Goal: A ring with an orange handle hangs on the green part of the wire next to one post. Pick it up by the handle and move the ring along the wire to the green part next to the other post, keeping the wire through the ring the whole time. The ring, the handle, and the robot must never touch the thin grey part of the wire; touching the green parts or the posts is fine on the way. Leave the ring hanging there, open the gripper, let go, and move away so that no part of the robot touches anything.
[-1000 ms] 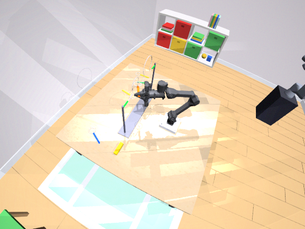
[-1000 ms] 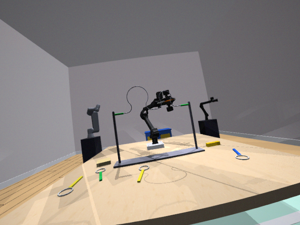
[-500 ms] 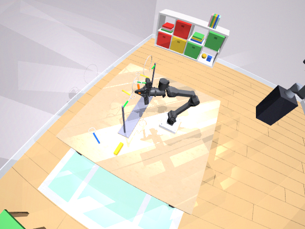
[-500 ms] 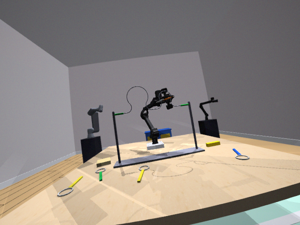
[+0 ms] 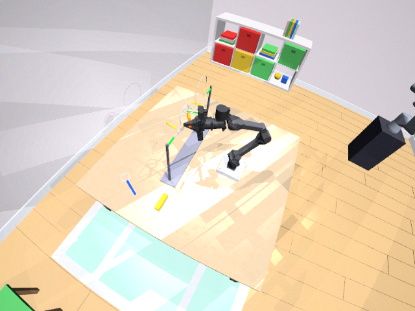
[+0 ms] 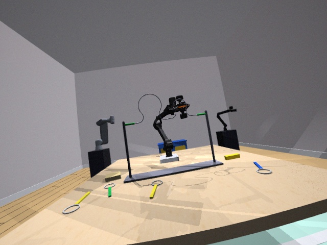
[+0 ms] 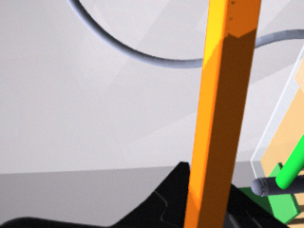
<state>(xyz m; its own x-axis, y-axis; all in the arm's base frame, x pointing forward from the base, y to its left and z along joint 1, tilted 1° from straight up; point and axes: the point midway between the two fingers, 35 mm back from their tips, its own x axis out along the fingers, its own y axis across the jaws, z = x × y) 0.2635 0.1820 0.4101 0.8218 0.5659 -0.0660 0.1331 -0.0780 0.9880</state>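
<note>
Right now my gripper tip is 20 mm short of the orange-handled ring, 90 mm to the left of it and 10 mm above it. Round my gripper tip: blue-handled ring (250 mm ahead, 270 mm to the left, 450 mm below); then yellow block (10 mm behind, 260 mm to the left, 440 mm below); then tan block (10 mm ahead, 630 mm to the right, 440 mm below).
</note>
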